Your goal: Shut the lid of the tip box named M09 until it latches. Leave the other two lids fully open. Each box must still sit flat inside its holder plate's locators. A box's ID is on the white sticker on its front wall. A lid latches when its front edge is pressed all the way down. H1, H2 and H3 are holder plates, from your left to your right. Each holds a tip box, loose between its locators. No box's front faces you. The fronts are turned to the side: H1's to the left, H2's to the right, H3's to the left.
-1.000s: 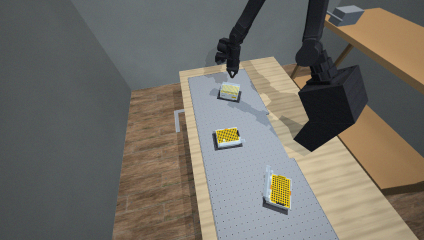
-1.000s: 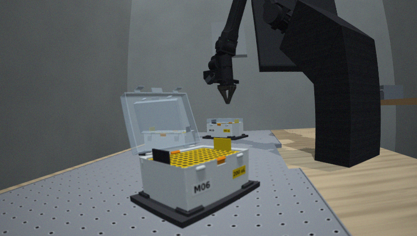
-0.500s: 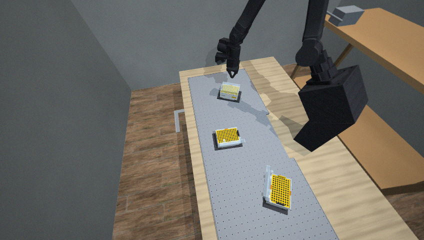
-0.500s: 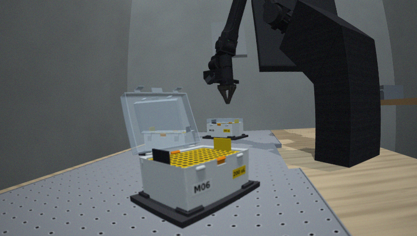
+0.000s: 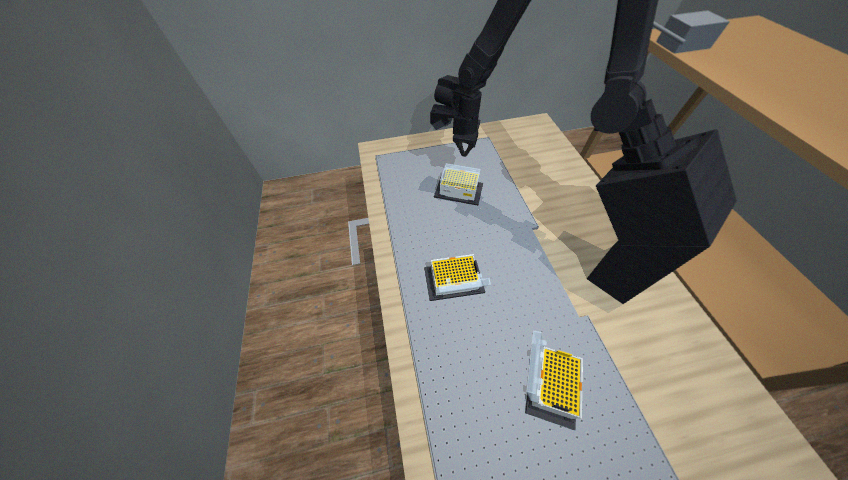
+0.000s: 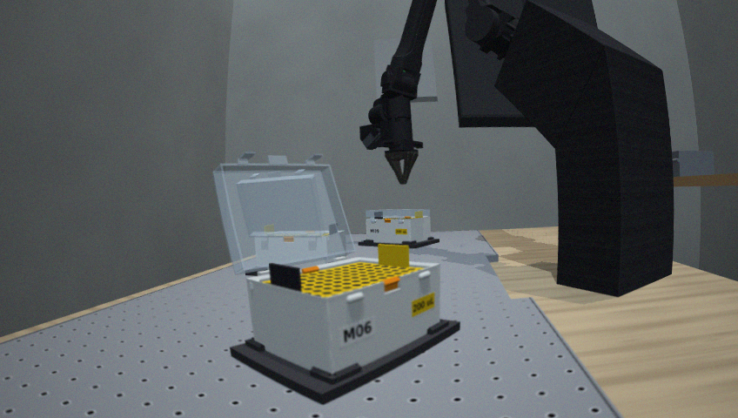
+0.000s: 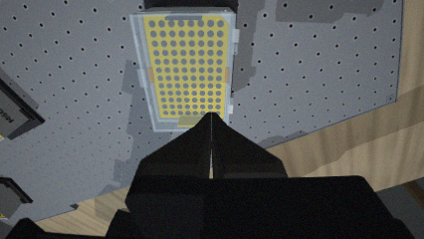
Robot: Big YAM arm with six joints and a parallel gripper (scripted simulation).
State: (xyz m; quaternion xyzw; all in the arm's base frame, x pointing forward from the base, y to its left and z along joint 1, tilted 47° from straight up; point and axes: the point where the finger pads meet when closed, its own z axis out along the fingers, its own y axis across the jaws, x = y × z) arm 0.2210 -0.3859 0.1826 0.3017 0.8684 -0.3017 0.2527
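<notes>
The rack lies 20 mm ahead of my hand, 20 mm to the left of it and 80 mm below it.
</notes>
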